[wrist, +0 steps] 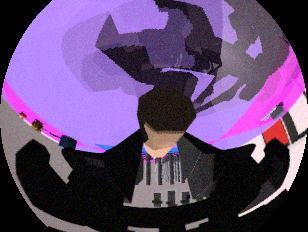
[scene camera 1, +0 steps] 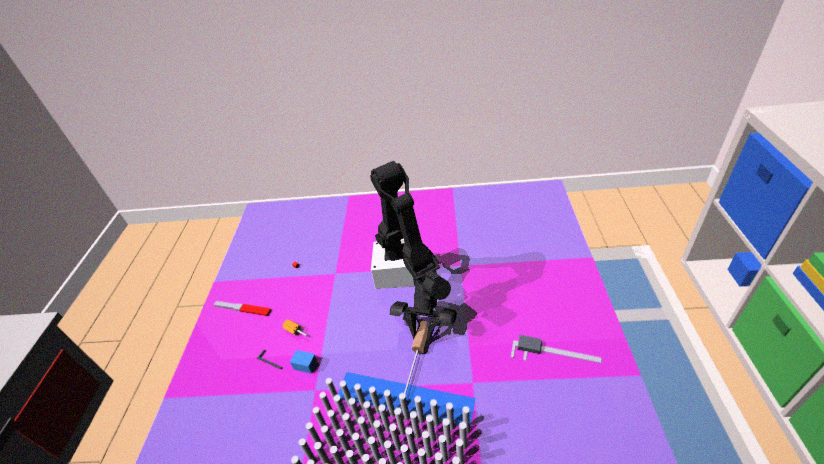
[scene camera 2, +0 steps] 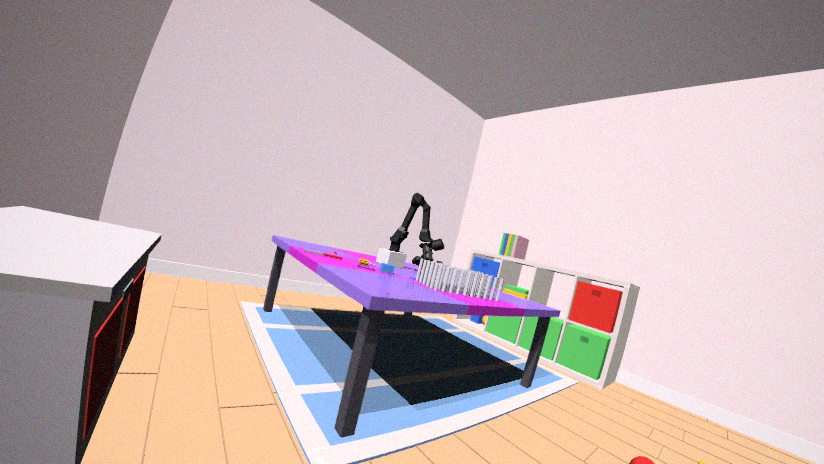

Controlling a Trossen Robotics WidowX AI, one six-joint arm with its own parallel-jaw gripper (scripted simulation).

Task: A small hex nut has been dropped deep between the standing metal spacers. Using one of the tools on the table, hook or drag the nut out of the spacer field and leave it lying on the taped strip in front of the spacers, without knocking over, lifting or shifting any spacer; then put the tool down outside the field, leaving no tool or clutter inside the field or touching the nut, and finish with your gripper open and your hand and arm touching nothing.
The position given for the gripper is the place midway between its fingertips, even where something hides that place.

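The gripper (scene camera 1: 421, 340) (wrist: 159, 131) is visible in scene camera 1 and in the wrist view. A hook tool (wrist: 163, 114) is visible too. Also seen: a grey caliper (scene camera 1: 527, 343) and a blue taped strip (scene camera 1: 459, 401).
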